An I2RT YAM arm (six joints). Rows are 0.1 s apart.
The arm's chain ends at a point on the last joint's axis. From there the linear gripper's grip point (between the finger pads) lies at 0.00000 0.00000 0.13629 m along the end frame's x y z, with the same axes.
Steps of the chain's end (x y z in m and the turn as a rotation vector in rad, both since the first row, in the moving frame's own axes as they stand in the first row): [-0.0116 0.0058 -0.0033 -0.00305 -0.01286 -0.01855]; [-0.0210 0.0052 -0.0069 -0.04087 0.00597 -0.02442]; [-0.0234 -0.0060 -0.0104 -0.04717 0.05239 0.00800]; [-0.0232 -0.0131 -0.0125 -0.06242 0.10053 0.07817]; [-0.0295 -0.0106 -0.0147 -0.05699 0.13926 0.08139]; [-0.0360 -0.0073 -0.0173 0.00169 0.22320 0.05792]
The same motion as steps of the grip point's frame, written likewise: [-0.0133 0.0062 -0.0033 -0.00305 -0.01286 -0.01855]; [-0.0201 0.0108 -0.0070 -0.04087 0.00597 -0.02442]; [-0.0163 0.0005 -0.0107 -0.04717 0.05239 0.00800]; [-0.0099 -0.0041 -0.0135 -0.06242 0.10053 0.07817]; [-0.0109 -0.0021 -0.0162 -0.05699 0.13926 0.08139]; [-0.0058 -0.0067 -0.0207 0.00169 0.22320 0.05792]
